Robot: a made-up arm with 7 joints.
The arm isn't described. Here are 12 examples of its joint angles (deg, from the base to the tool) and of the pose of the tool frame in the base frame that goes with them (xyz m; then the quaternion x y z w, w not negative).
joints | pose
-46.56 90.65 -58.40 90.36 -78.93 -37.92 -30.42 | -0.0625 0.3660 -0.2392 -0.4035 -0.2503 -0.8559 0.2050
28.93 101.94 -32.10 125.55 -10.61 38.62 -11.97 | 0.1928 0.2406 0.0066 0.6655 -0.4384 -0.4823 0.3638
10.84 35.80 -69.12 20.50 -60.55 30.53 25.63 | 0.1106 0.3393 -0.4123 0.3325 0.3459 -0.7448 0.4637
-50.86 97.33 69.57 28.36 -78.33 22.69 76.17 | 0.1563 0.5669 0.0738 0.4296 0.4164 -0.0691 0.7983
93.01 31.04 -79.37 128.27 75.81 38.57 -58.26 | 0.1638 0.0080 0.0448 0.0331 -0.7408 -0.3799 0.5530
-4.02 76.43 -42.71 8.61 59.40 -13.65 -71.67 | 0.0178 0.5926 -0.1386 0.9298 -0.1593 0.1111 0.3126
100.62 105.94 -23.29 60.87 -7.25 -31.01 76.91 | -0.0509 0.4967 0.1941 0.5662 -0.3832 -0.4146 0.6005
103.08 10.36 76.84 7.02 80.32 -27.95 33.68 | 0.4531 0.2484 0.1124 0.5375 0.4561 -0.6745 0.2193
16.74 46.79 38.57 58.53 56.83 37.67 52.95 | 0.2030 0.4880 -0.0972 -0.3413 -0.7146 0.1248 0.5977
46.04 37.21 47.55 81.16 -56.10 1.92 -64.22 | 0.1915 0.4414 0.0465 -0.8255 0.3929 -0.3988 0.0721
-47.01 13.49 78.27 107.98 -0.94 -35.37 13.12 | -0.0379 0.3951 -0.1013 0.5613 -0.5970 -0.2230 0.5280
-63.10 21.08 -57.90 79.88 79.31 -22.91 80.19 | -0.2375 0.0381 -0.2668 -0.7718 -0.2041 0.3222 0.5088
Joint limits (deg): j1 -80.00..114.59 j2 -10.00..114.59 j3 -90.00..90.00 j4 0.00..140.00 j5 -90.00..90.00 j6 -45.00..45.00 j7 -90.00..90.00
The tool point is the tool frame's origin. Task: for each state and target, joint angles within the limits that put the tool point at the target. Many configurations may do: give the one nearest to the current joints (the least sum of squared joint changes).
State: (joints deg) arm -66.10 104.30 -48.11 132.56 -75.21 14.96 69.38
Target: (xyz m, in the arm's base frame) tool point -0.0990 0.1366 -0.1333
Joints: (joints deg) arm -69.16 74.26 -56.24 139.87 -75.21 14.96 69.38
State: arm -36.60 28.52 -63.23 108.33 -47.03 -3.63 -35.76
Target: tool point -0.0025 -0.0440 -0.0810
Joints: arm -34.79 1.38 -76.10 132.53 -47.03 -3.63 -35.76
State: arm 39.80 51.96 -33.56 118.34 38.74 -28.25 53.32
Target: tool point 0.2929 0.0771 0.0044
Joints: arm 52.25 28.85 -41.07 103.62 38.74 -28.25 53.32
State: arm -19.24 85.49 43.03 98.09 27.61 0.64 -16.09
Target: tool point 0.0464 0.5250 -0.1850
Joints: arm -36.60 55.40 39.86 50.39 27.61 0.64 -16.09
